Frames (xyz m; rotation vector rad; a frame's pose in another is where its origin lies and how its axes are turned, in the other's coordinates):
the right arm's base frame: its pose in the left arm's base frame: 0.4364 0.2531 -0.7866 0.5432 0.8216 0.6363
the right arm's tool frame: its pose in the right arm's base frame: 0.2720 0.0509 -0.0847 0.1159 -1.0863 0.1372
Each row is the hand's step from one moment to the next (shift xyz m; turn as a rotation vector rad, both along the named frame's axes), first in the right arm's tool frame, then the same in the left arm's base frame.
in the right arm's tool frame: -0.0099 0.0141 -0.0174 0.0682 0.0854 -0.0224
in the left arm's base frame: -0.0137 0.0201 -0.0027 0.0333 0.0783 0.0722
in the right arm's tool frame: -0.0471 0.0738 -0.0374 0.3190 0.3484 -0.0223
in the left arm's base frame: -0.0693 0.0626 0.0185 0.1713 0.2709 0.3477
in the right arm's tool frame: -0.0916 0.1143 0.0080 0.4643 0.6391 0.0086
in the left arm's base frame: -0.1271 0.0400 0.0614 0.2000 0.4344 0.6288
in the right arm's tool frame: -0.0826 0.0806 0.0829 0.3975 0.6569 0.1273
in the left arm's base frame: -0.1091 -0.0377 0.0828 0.1271 0.3357 0.6905
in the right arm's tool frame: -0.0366 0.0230 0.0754 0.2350 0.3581 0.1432
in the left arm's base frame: -0.0451 -0.0551 0.0498 0.0837 0.1266 0.4254
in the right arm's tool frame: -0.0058 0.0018 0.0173 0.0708 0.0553 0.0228
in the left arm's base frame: -0.0067 -0.0141 0.0096 0.0450 0.0254 0.0769
